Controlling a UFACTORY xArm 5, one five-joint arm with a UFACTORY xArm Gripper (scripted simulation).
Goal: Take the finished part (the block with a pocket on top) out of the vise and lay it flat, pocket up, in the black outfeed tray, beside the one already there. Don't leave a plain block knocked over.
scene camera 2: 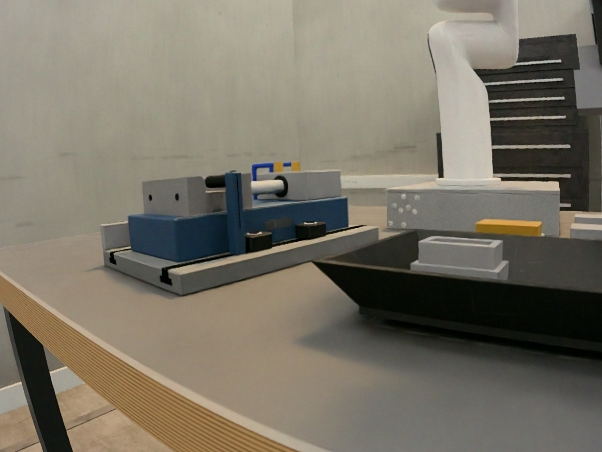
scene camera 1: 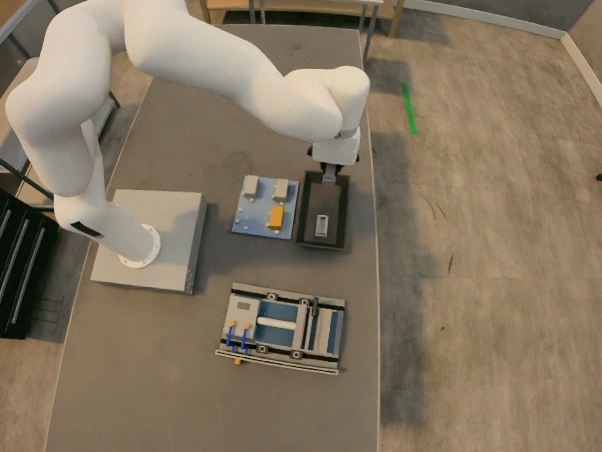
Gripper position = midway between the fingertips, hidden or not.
Observation:
In view: the gripper [scene camera 1: 329, 171] and an orange block [scene camera 2: 528, 228].

